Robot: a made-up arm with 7 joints.
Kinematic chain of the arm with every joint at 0, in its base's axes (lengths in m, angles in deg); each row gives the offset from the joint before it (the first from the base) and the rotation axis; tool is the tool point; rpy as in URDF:
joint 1: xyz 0.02 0 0.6 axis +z
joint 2: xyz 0 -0.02 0.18 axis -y
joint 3: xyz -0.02 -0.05 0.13 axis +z
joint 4: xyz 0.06 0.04 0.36 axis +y
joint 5: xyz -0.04 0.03 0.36 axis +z
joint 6: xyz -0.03 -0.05 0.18 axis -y
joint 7: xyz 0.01 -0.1 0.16 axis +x
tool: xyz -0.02 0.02 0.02 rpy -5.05 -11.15 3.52
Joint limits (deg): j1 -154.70..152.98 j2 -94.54..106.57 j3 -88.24..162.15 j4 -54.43..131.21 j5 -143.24..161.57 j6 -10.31..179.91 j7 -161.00..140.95
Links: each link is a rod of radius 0.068 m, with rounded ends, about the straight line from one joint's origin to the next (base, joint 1, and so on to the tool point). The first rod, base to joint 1, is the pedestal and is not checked.
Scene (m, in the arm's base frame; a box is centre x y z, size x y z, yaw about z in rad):
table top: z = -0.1
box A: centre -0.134 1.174 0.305 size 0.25 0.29 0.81 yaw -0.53
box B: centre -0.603 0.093 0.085 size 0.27 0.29 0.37 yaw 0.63
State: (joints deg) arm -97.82 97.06 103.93 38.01 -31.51 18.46 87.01
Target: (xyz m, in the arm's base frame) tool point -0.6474 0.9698 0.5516
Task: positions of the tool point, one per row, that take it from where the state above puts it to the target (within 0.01 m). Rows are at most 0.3 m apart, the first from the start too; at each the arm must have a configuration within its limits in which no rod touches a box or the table.
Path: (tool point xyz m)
1: 0.2304 1.1702 0.7063
2: 0.0264 1.1650 0.8562
3: -0.1596 1.1005 1.0036
4: -0.3086 0.9864 1.1424
5: -0.4230 1.0406 0.9899
6: -0.5170 1.0537 0.8269
7: -0.5913 1.0273 0.6748
8: -0.6474 0.9698 0.5516

